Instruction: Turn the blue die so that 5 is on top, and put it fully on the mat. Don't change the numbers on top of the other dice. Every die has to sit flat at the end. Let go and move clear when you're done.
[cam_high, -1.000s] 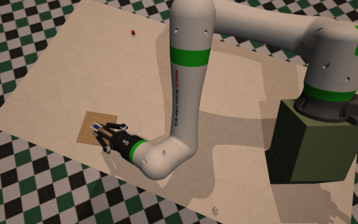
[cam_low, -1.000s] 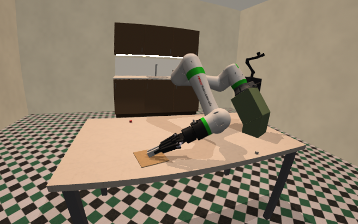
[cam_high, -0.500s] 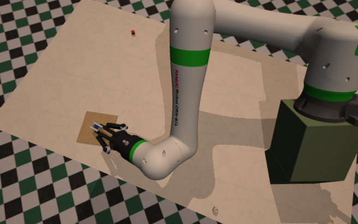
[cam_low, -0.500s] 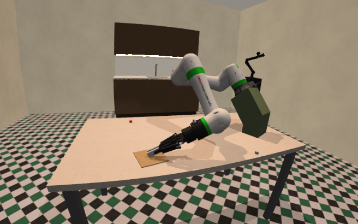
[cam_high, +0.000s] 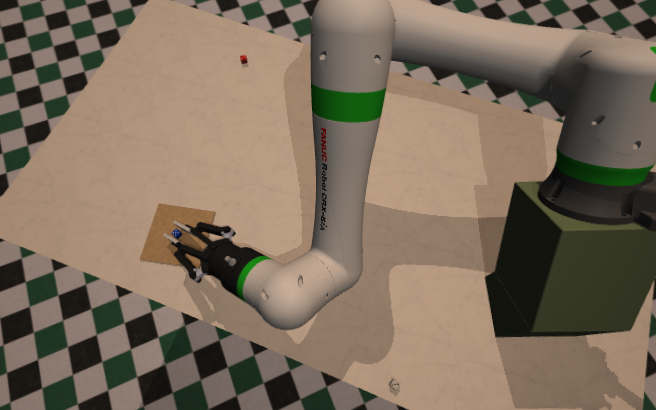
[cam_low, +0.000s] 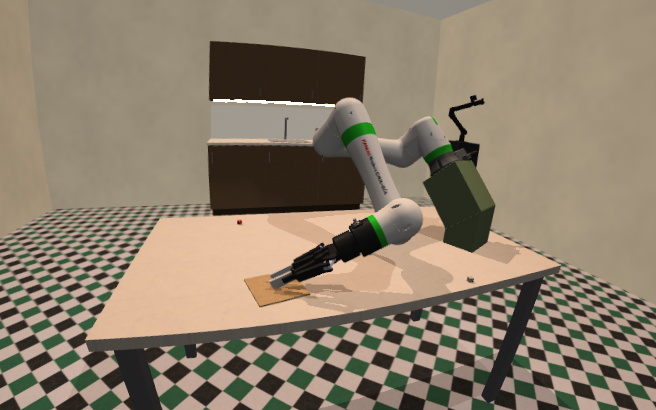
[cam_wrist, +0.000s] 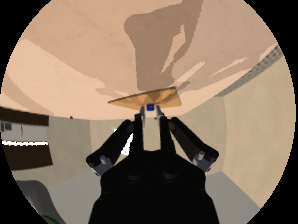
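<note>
My hand is 2 cm short of the blue die and 2 cm above it. The rest, counted from my hand: red die: 51 cm to the right, 14 cm ahead, 3 cm below; then brown mat: 3 cm below, 2 cm ahead; then white die: 56 cm behind, 7 cm to the left, 3 cm below.
</note>
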